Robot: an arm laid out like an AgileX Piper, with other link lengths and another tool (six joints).
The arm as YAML. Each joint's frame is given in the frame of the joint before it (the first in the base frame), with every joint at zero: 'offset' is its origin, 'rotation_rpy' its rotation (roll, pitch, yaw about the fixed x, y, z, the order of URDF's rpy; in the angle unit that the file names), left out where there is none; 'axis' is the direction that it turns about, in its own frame. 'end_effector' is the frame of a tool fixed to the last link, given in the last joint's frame.
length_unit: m
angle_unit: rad
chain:
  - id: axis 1
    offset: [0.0, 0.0, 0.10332]
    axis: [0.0, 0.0, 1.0]
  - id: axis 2
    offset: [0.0, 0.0, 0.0]
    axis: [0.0, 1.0, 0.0]
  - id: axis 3
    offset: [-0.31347, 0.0, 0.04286]
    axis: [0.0, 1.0, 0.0]
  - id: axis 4
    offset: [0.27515, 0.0, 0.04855]
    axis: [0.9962, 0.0, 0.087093]
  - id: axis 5
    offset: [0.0, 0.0, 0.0]
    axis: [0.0, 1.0, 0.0]
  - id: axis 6
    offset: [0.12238, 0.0, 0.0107]
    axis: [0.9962, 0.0, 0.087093]
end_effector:
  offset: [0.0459, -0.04, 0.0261]
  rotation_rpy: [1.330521, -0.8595, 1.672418]
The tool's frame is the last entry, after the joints.
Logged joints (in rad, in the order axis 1, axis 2, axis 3, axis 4, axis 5, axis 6), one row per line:
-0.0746, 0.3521, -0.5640, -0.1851, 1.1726, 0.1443
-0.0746, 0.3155, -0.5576, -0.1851, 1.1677, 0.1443
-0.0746, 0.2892, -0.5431, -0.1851, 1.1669, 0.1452
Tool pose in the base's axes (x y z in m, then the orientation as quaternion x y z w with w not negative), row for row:
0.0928, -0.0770, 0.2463, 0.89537, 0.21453, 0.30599, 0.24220
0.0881, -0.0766, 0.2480, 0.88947, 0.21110, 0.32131, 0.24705
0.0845, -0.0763, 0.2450, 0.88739, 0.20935, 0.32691, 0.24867
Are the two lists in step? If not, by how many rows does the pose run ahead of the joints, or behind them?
They are in step.
